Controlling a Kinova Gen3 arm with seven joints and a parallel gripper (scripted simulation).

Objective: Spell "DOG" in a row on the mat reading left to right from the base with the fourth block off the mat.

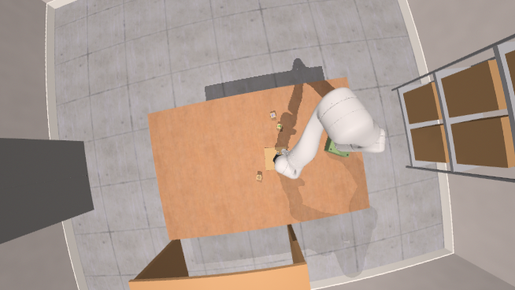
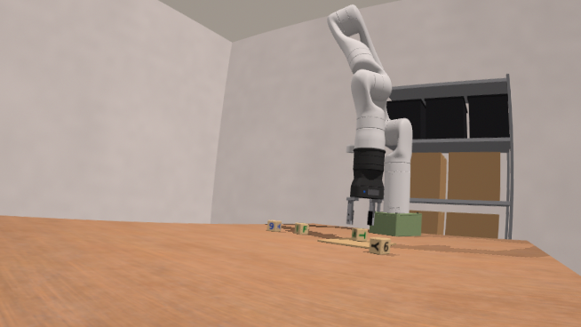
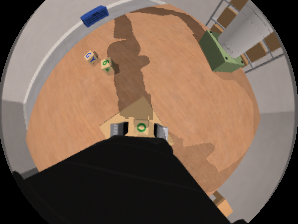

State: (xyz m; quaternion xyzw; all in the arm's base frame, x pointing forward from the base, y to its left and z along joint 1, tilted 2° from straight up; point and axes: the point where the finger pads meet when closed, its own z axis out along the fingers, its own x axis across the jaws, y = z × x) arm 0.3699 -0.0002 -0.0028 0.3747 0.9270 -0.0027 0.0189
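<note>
Now: the wooden block 4 cm below my hand. From my hand the other things lie so: green-lettered block 18 cm to the right, 5 cm below, 3 cm behind; then tan mat 6 cm below, 3 cm ahead, 1 cm to the left; then blue-lettered block 26 cm to the right, 5 cm below, 1 cm behind.
</note>
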